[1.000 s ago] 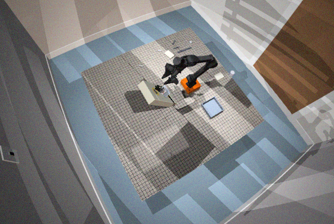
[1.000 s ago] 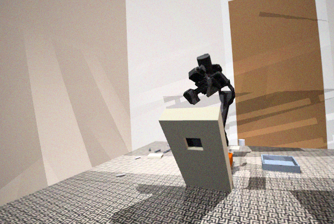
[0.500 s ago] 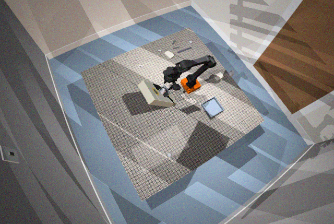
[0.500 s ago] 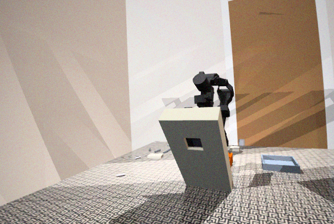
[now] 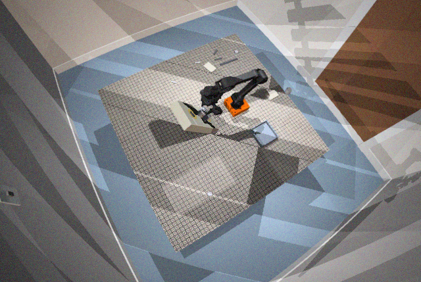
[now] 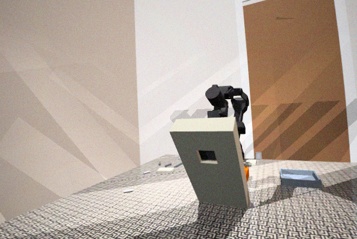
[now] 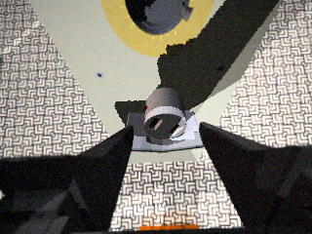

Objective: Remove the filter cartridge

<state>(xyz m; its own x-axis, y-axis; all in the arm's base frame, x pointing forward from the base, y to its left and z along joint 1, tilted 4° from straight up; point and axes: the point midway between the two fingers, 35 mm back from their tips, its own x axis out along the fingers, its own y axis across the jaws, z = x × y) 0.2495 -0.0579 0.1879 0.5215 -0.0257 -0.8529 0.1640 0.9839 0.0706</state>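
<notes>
Right now my gripper tip is 1 cm short of the round filter cartridge and 2 cm above it. Round my gripper tip: beige service panel (6 cm ahead, 1 cm to the right, 4 cm below); then light blue tray (29 cm behind, 34 cm to the left, 19 cm below).
</notes>
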